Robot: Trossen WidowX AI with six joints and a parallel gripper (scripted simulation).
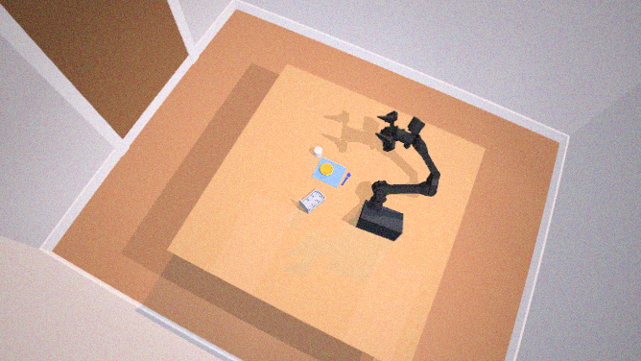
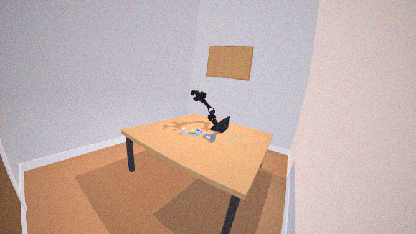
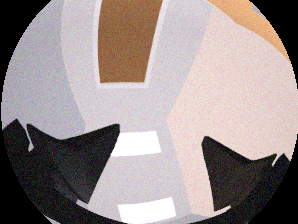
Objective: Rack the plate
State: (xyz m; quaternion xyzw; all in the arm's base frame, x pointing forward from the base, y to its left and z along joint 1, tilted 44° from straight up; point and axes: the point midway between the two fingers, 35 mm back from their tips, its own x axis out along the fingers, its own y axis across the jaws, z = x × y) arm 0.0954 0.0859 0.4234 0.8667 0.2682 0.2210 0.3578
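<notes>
My gripper tip is now 160 mm short of the yellow plate, 120 mm to the right of it and 420 mm above it. The rest, counted from my gripper tip: blue spoon 40 mm ahead, 110 mm to the left, 440 mm below; then white cup 250 mm ahead, 50 mm to the left, 410 mm below; then light blue mat 140 mm ahead, 120 mm to the left, 440 mm below.
</notes>
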